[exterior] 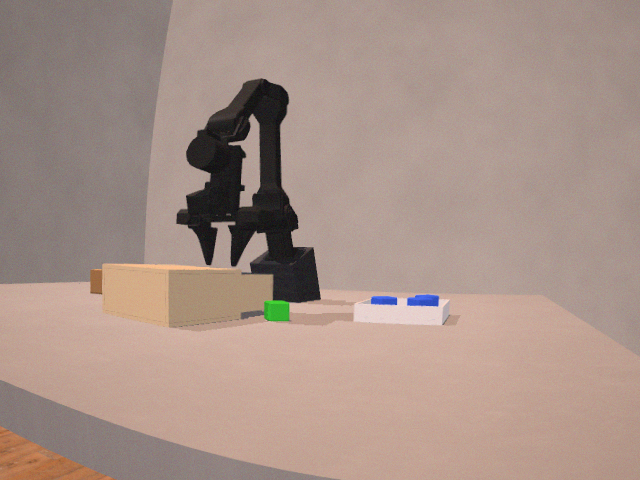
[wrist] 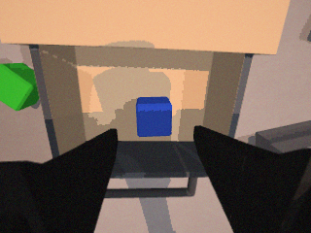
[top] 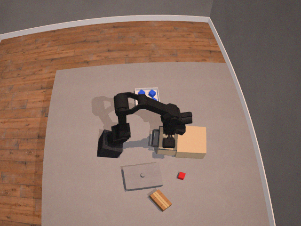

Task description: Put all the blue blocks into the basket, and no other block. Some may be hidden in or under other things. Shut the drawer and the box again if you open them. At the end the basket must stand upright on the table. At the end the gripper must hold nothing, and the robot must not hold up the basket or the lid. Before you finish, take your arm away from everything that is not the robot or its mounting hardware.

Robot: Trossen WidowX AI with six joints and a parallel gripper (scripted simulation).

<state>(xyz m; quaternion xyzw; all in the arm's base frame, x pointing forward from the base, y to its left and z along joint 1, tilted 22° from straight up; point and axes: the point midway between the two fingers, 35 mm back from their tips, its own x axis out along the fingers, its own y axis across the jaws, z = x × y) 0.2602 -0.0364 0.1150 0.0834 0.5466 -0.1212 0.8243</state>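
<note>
Now: the white basket 2 cm behind my hand, 32 cm to the left of it and 10 cm below it. Round my hand: green block (7 cm ahead, 12 cm to the left, 10 cm below); tan drawer cabinet (9 cm ahead, 3 cm to the right, 8 cm below); red block (2 cm ahead, 21 cm to the right, 10 cm below).
</note>
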